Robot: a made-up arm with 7 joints. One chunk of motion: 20 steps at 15 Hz.
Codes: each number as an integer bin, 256 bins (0 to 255) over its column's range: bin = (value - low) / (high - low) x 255, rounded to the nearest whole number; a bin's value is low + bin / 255 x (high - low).
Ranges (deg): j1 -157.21..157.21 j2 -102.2..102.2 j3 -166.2..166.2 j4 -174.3..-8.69 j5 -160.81..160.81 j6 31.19..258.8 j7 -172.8..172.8
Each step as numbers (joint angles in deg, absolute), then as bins.
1 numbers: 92.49 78.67 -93.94 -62.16 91.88 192.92 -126.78
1 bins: 203 226 55 173 200 181 34
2 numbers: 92.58 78.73 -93.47 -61.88 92.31 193.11 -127.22
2 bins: 203 226 56 173 201 181 34
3 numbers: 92.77 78.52 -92.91 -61.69 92.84 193.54 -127.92
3 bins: 203 225 56 173 201 182 33
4 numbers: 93.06 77.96 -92.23 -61.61 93.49 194.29 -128.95
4 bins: 203 225 57 174 202 183 32
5 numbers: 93.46 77.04 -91.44 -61.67 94.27 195.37 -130.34
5 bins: 203 224 57 173 202 184 31
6 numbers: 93.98 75.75 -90.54 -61.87 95.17 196.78 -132.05
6 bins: 204 222 58 173 203 186 30
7 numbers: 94.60 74.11 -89.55 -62.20 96.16 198.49 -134.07
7 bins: 204 220 59 173 204 187 29
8 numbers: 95.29 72.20 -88.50 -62.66 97.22 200.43 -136.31
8 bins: 205 218 60 172 205 190 27
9 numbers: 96.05 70.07 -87.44 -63.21 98.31 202.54 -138.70
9 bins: 205 215 60 171 205 192 25
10 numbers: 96.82 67.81 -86.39 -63.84 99.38 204.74 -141.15
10 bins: 206 212 61 170 206 194 23
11 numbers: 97.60 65.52 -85.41 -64.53 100.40 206.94 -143.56
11 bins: 207 209 62 169 207 197 22
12 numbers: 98.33 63.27 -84.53 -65.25 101.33 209.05 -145.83
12 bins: 207 206 63 168 208 199 20
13 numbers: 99.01 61.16 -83.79 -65.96 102.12 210.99 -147.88
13 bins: 208 204 63 167 208 201 18
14 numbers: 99.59 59.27 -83.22 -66.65 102.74 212.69 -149.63
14 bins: 208 201 64 166 209 203 17
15 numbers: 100.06 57.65 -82.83 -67.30 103.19 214.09 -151.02
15 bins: 209 199 64 165 209 205 16
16 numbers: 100.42 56.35 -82.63 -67.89 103.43 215.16 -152.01
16 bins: 209 198 64 164 210 206 15
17 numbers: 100.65 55.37 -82.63 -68.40 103.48 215.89 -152.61
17 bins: 209 197 64 163 210 207 15
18 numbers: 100.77 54.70 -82.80 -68.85 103.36 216.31 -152.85
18 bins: 209 196 64 162 209 207 15
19 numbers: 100.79 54.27 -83.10 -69.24 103.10 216.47 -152.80
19 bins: 209 195 64 162 209 208 15
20 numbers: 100.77 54.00 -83.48 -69.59 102.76 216.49 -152.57
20 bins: 209 195 63 161 209 208 15
